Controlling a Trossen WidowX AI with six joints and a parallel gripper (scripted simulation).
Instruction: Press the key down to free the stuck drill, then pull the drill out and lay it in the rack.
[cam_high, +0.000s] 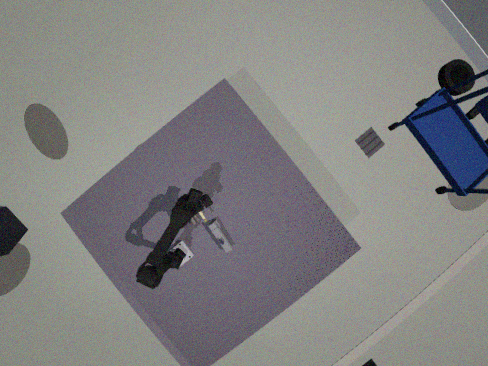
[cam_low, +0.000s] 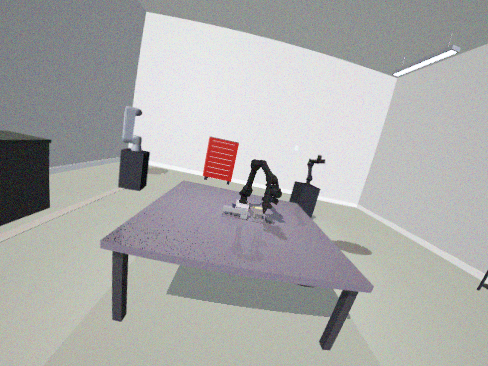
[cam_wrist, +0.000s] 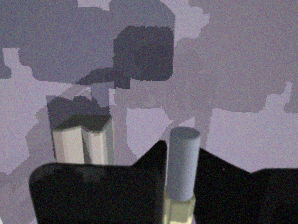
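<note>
The drill is 4 cm to the right of my gripper tip, 3 cm above it and 1 cm behind it. The rest, counted from my gripper tip: grey rack 8 cm behind, 5 cm below, 2 cm to the right; then dark blue key 22 cm to the right, 6 cm behind, 1 cm below.
</note>
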